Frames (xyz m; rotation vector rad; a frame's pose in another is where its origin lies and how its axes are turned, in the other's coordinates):
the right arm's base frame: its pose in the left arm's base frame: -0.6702 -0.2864 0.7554 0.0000 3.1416 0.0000
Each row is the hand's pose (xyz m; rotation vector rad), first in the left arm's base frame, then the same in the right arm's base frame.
Working: the left arm's base frame: its pose in the right arm's base frame: -0.6702 0.2864 0.7554 0.0000 3.1416 0.0000

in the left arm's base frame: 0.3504 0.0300 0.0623 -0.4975 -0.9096 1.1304
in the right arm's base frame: -1.0206 0.3164 0.6931 1.2868 1.8119 0.5664
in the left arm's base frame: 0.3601 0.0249 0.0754 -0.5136 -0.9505 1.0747
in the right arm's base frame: -1.0303 0.3113 0.6800 1.2144 1.8047 0.5804
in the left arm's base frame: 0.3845 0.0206 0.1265 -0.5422 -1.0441 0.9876
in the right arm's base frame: -1.0547 0.3070 0.6289 1.0935 1.7609 0.6003
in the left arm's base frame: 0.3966 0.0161 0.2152 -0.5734 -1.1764 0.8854
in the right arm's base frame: -1.0668 0.3025 0.5402 0.9507 1.6810 0.6157
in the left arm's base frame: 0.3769 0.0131 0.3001 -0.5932 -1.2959 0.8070
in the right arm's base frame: -1.0471 0.2995 0.4553 0.8420 1.5979 0.6189
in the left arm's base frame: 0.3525 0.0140 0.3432 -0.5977 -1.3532 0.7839
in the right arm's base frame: -1.0227 0.3004 0.4122 0.8061 1.5521 0.6146
